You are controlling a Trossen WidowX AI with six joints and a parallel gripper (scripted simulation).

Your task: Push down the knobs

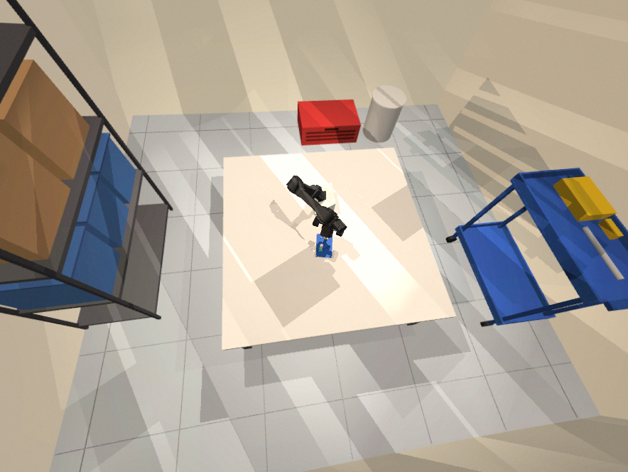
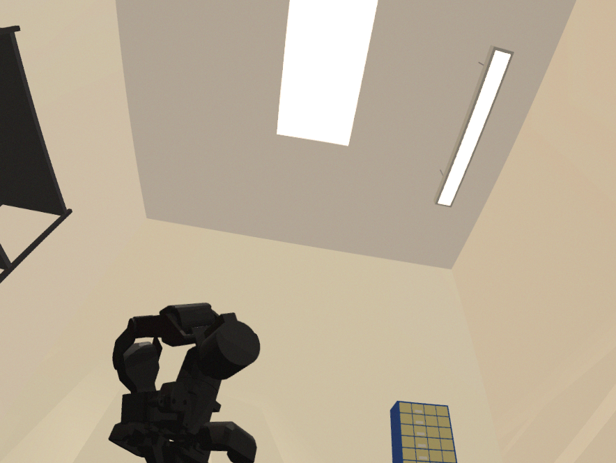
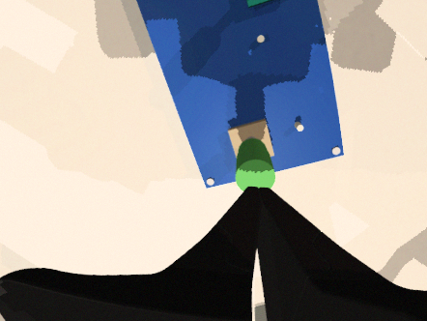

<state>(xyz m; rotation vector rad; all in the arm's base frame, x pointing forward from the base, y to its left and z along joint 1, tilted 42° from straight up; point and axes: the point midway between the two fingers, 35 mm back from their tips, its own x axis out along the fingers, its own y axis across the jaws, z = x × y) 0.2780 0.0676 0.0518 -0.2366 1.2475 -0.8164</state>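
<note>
Now: the green knob 40 mm below my gripper tip. Round my gripper tip: potentiometer with knob: 80 mm ahead, 40 mm to the right, 30 mm below.
</note>
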